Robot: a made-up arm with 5 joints.
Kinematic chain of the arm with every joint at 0, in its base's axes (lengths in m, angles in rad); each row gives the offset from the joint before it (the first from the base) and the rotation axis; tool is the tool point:
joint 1: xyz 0 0 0.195 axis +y
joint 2: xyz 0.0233 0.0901 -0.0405 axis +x
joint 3: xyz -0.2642 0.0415 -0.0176 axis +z
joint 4: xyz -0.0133 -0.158 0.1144 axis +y
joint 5: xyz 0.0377 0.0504 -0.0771 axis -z
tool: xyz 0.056 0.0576 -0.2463
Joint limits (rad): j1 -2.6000..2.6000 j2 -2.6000..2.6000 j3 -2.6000..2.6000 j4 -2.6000..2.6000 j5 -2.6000..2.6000
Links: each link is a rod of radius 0.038 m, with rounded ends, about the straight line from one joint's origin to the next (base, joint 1, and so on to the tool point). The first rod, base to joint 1, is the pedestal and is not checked.
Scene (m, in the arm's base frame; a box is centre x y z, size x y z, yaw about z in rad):
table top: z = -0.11
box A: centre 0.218 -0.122 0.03 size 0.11 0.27 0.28 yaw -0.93
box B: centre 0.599 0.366 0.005 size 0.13 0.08 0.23 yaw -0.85
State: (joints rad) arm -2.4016 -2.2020 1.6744 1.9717 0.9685
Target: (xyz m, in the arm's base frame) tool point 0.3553 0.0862 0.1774
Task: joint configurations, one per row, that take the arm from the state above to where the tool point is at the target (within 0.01 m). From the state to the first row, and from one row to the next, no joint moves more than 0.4 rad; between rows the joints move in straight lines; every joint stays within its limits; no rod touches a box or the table.
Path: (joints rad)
1: -2.4512 -2.0285 1.9058 1.5937 1.0771
2: -2.5008 -1.8551 2.1372 1.2156 1.1857
3: -2.5504 -1.6816 2.3686 0.8376 1.2944
4: -2.6000 -1.5081 2.6000 0.4596 1.4030
5: -2.5886 -1.3864 2.2446 0.3958 1.4613
6: -2.5772 -1.2646 1.8893 0.3320 1.5196
7: -2.5658 -1.1429 1.5339 0.2682 1.5779
8: -2.5543 -1.0211 1.1786 0.2044 1.6363
9: -2.3583 -0.8555 1.5311 0.2171 1.4432
10: -2.1623 -0.6899 1.8835 0.2298 1.2501
11: -1.9663 -0.5243 2.2360 0.2425 1.0570

